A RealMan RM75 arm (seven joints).
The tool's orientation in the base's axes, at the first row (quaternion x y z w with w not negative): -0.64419 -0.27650 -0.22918 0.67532
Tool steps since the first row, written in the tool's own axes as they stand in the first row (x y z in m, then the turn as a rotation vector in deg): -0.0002 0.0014 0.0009 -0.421 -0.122 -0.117; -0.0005 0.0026 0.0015 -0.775 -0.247 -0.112; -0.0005 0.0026 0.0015 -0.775 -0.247 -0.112; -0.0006 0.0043 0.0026 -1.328 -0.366 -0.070; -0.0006 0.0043 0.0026 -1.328 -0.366 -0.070; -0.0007 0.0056 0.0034 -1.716 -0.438 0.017; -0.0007 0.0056 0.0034 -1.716 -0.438 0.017; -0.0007 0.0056 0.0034 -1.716 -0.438 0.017; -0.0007 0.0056 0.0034 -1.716 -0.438 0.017; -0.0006 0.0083 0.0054 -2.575 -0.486 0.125; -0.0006 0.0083 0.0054 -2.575 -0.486 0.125; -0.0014 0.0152 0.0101 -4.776 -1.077 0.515; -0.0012 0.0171 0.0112 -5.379 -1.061 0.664
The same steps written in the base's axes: 0.0007 0.0010 -0.0012 -0.384 -0.144 -0.193; 0.0012 0.0016 -0.0022 -0.731 -0.164 -0.337; 0.0012 0.0016 -0.0022 -0.731 -0.164 -0.337; 0.0022 0.0028 -0.0036 -1.224 -0.156 -0.617; 0.0022 0.0028 -0.0036 -1.224 -0.156 -0.617; 0.0029 0.0037 -0.0046 -1.566 -0.092 -0.822; 0.0029 0.0037 -0.0046 -1.566 -0.092 -0.822; 0.0029 0.0037 -0.0046 -1.566 -0.092 -0.822; 0.0029 0.0037 -0.0046 -1.566 -0.092 -0.822; 0.0047 0.0059 -0.0065 -2.244 -0.027 -1.359; 0.0047 0.0059 -0.0065 -2.244 -0.027 -1.359; 0.0083 0.0110 -0.0121 -4.301 0.220 -2.384; 0.0096 0.0122 -0.0133 -4.750 0.342 -2.797
